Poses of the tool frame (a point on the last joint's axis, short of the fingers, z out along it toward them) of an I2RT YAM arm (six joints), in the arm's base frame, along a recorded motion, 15 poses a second.
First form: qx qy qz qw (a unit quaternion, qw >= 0); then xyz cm.
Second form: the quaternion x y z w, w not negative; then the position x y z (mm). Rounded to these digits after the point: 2 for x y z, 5 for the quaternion.
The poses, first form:
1: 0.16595, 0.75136, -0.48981, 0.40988, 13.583, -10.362, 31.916
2: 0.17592, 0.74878, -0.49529, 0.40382, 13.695, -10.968, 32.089
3: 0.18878, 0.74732, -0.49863, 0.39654, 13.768, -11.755, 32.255
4: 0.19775, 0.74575, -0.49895, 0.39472, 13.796, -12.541, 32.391
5: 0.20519, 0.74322, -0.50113, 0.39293, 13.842, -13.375, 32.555
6: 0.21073, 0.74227, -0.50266, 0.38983, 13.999, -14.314, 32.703
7: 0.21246, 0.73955, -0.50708, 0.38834, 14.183, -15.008, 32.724
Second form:
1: 0.16595, 0.75136, -0.48981, 0.40988, 135.83, -103.62, 319.16
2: 0.17592, 0.74878, -0.49529, 0.40382, 136.95, -109.68, 320.89
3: 0.18878, 0.74732, -0.49863, 0.39654, 137.68, -117.55, 322.55
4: 0.19775, 0.74575, -0.49895, 0.39472, 137.96, -125.41, 323.91
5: 0.20519, 0.74322, -0.50113, 0.39293, 138.42, -133.75, 325.55
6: 0.21073, 0.74227, -0.50266, 0.38983, 139.99, -143.14, 327.03
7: 0.21246, 0.73955, -0.50708, 0.38834, 141.83, -150.08, 327.24
